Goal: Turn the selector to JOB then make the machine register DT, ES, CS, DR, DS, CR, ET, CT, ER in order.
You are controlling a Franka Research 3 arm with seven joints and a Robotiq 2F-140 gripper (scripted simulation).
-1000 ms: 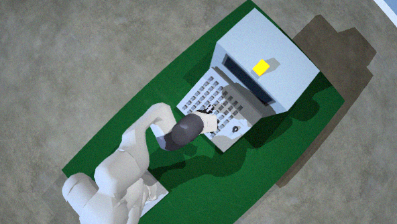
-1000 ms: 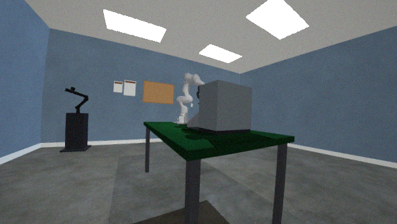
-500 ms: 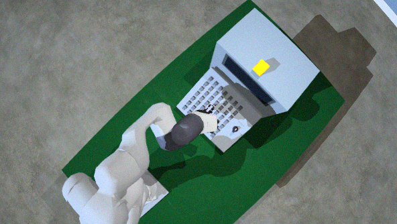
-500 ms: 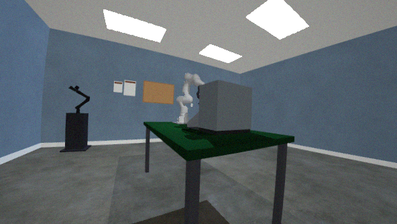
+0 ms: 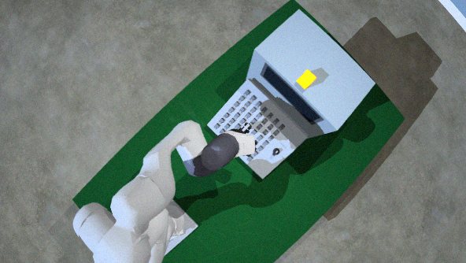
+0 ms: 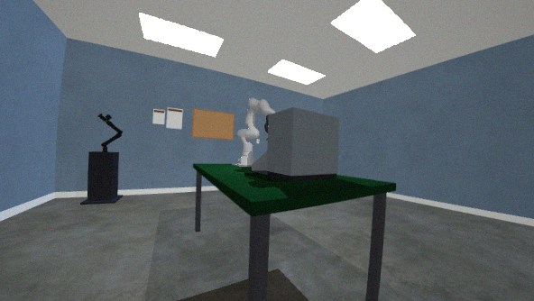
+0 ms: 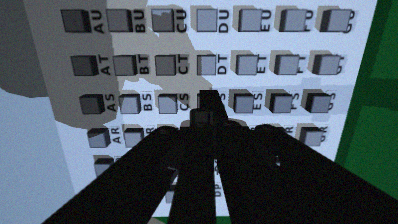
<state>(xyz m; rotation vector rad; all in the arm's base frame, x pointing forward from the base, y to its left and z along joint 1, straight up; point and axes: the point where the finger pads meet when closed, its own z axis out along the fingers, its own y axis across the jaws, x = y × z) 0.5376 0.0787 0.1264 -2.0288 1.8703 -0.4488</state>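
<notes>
Now: hand 5 cm above the key, 3 cm to the right of it and 1 cm past it. Also, from my hand: round selector knob 16 cm to the right, 3 cm ahead, 2 cm below; then sloping keyboard 7 cm below, 5 cm to the right, 5 cm ahead.
</notes>
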